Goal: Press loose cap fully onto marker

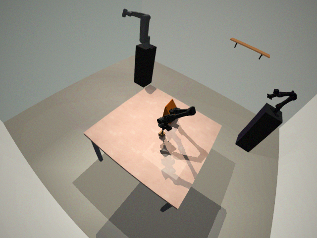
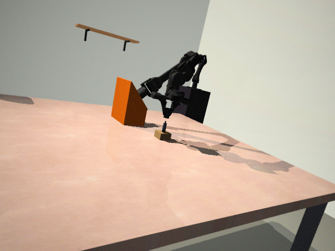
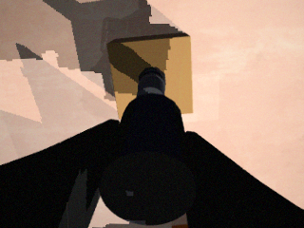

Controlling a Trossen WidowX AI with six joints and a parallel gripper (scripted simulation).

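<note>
My gripper tip is 100 mm above the tan holder block. From my gripper tip the other things lie so: dark cap 10 mm above.
</note>
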